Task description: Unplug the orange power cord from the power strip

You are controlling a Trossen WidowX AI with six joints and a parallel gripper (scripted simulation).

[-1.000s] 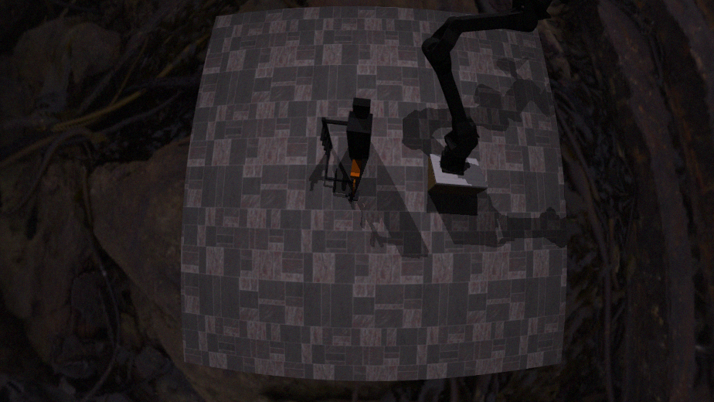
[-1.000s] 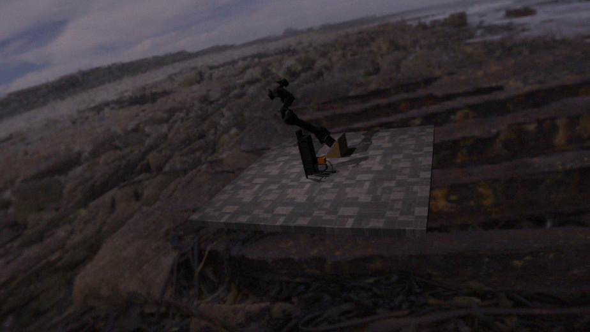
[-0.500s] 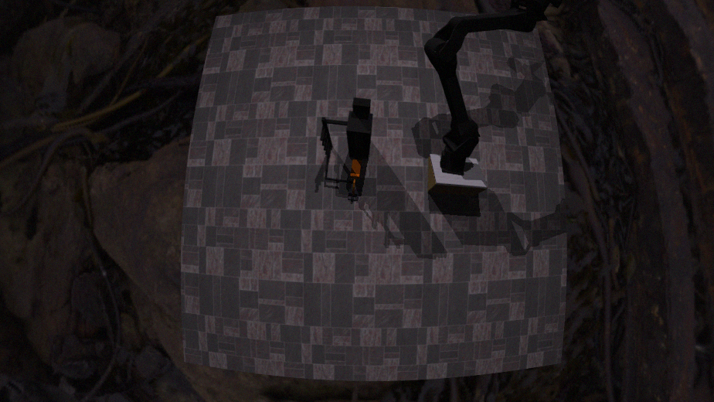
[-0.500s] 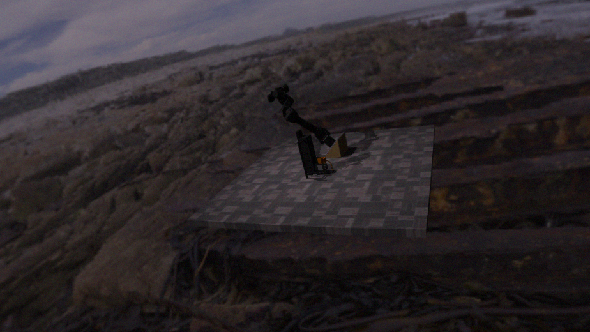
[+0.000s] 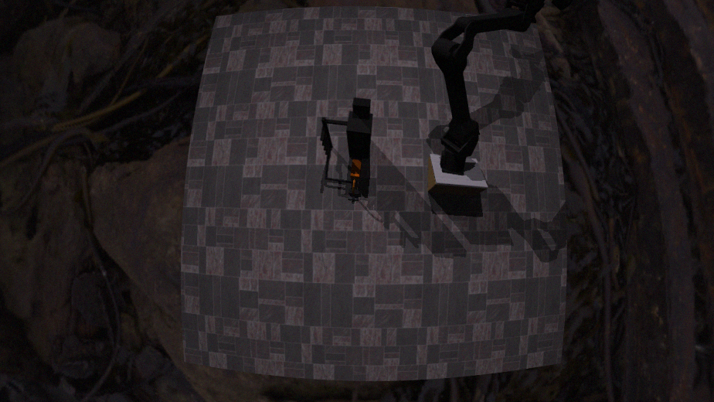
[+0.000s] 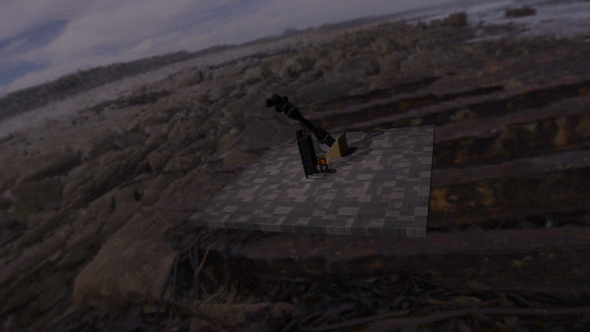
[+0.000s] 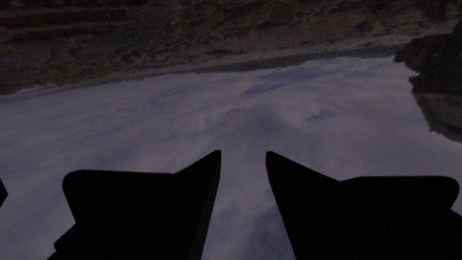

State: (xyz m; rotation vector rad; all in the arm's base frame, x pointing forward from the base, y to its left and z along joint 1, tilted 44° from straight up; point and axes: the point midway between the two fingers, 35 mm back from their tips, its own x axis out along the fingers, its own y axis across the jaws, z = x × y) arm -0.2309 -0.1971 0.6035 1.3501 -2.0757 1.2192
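Now: the orange plug 620 mm to the left of my gripper tip, 500 mm ahead of it and 310 mm below it.
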